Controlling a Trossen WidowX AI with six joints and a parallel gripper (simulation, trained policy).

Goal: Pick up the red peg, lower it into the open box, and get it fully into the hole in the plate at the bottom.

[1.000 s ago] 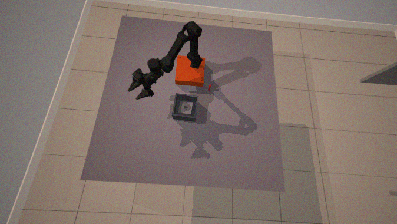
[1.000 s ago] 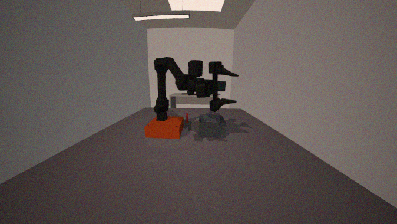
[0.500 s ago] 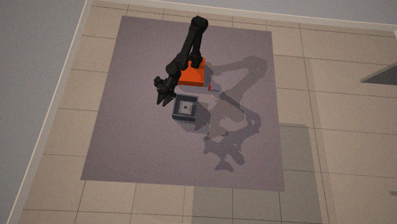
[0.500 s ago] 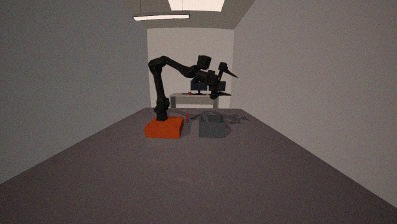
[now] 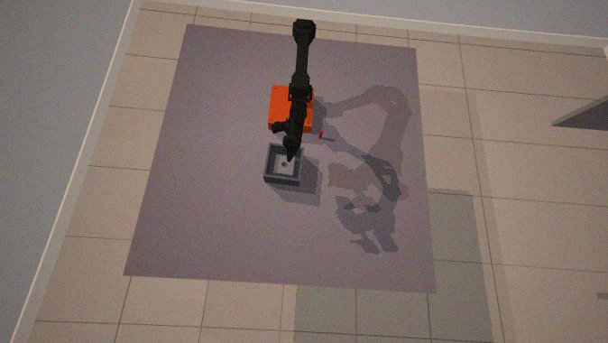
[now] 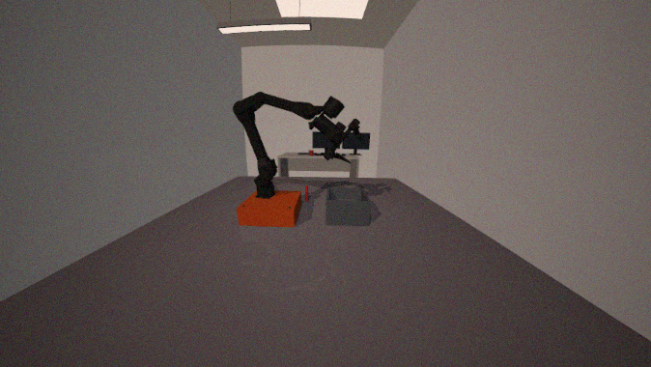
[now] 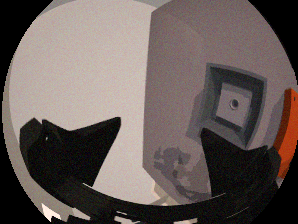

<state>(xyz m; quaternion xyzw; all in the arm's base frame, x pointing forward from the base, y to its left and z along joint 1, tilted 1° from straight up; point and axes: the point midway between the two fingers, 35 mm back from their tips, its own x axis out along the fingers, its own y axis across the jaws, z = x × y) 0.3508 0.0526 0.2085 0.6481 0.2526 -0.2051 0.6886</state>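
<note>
The red peg lies 24 cm behind my gripper tip, 10 cm to the left of it and 21 cm below it. From my gripper tip the other things lie so: grey box (3 cm behind, 3 cm to the right, 23 cm below).
</note>
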